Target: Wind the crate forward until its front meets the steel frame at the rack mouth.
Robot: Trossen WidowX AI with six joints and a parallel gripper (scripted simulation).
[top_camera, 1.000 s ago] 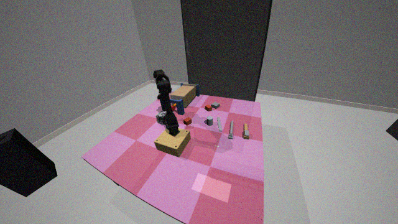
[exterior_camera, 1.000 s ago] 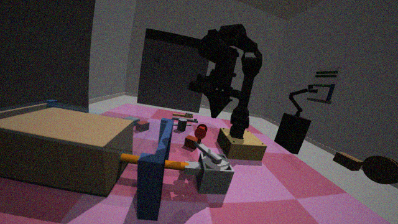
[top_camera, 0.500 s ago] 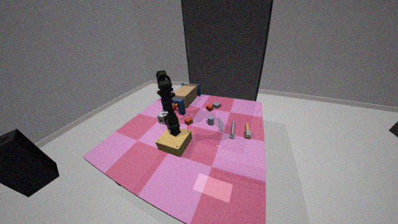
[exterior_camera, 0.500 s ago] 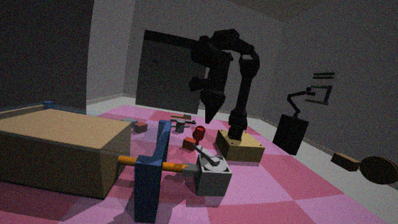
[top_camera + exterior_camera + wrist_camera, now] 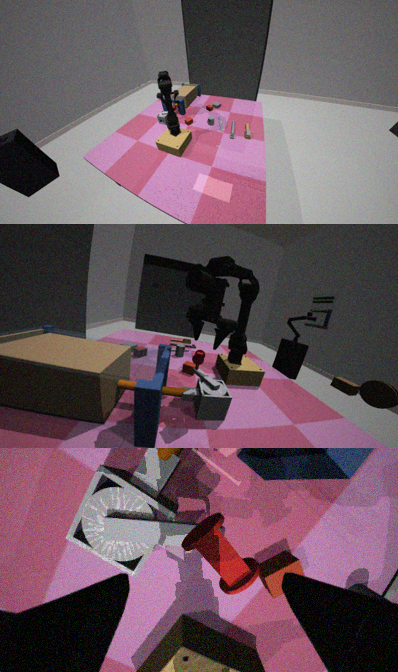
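The red knob lies 1 cm ahead of my gripper tip, 1 cm to the right of it and 7 cm below it. The rest, counted from my gripper tip: red-knobbed winch handle (1 cm behind, 2 cm to the left, 10 cm below); blue steel frame (10 cm ahead, 10 cm to the left, 9 cm below); grey hand winch (7 cm behind, 5 cm to the left, 17 cm below).
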